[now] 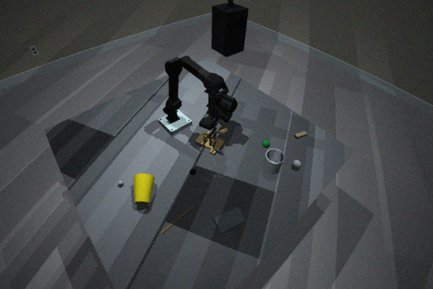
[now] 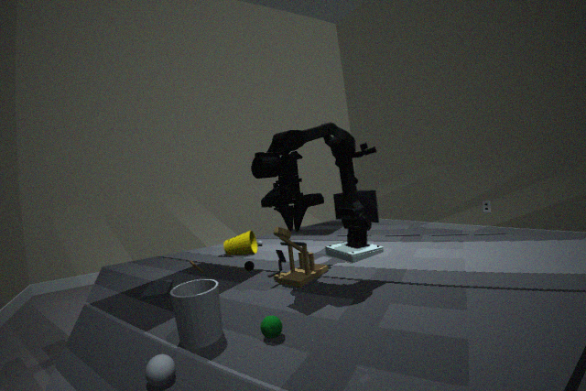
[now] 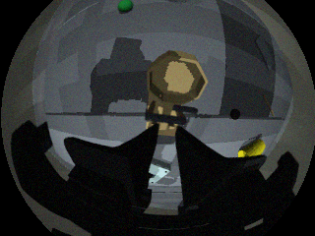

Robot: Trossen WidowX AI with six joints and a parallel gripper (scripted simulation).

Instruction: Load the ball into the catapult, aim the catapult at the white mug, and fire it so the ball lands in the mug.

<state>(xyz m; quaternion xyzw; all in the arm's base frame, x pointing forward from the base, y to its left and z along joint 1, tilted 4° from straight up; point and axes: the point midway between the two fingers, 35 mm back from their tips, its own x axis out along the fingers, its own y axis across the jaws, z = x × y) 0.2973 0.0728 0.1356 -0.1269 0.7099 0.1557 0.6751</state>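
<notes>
Now: the wooden catapult 70 mm below my gripper tip, 20 mm ahead of it and 10 mm to the right of it. Round my gripper tip: green ball: 220 mm to the left, 180 mm ahead, 120 mm below; black ball: 190 mm to the right, 130 mm below, 80 mm ahead; white mug: 300 mm ahead, 140 mm to the left, 110 mm below.
</notes>
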